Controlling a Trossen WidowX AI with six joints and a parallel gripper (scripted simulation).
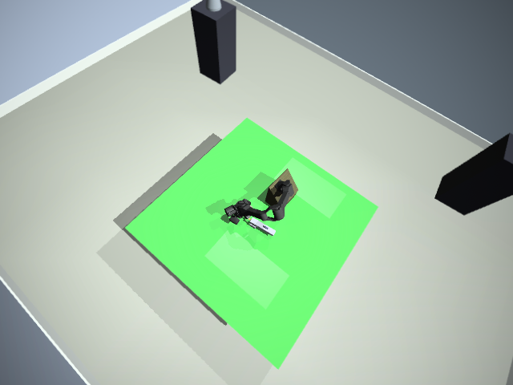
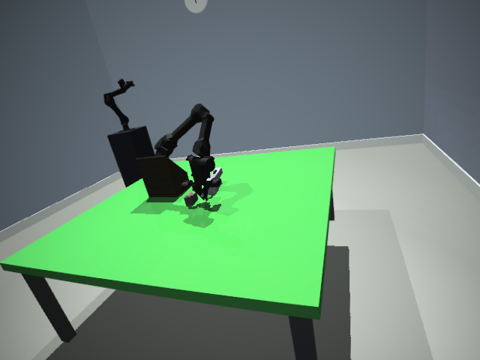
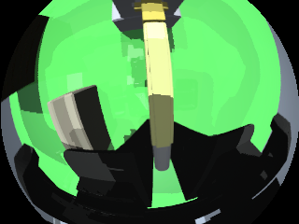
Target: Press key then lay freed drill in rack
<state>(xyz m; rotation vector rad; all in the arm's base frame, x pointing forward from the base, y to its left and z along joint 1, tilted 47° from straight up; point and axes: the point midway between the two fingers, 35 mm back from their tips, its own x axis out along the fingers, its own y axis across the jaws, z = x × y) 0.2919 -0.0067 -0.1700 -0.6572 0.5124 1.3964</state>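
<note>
My gripper tip is 40 mm to the right of the yellow drill and 40 mm below it. The rest, counted from my gripper tip: grey block 180 mm to the left, 40 mm above, 10 mm behind; then rack 80 mm behind, 10 mm above.
</note>
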